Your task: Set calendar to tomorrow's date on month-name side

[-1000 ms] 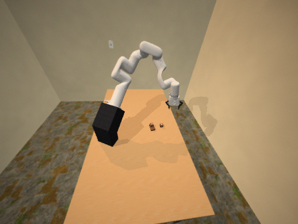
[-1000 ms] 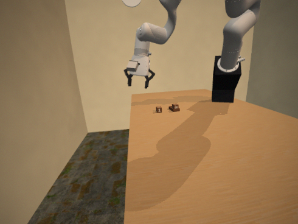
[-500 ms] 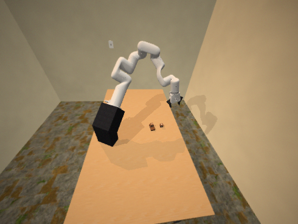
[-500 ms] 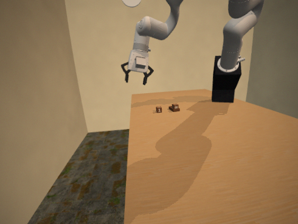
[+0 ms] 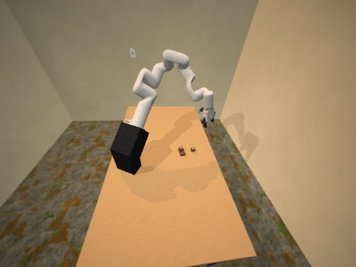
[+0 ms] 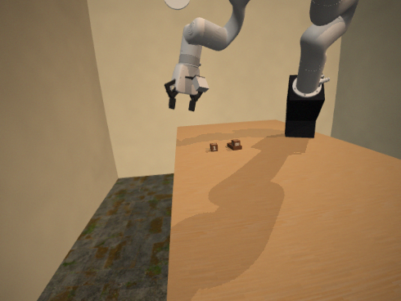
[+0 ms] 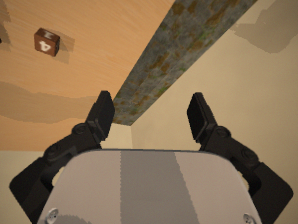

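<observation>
Right now the brown digit cube is 100 mm behind my hand, 140 mm to the right of it and 200 mm below it.
</observation>
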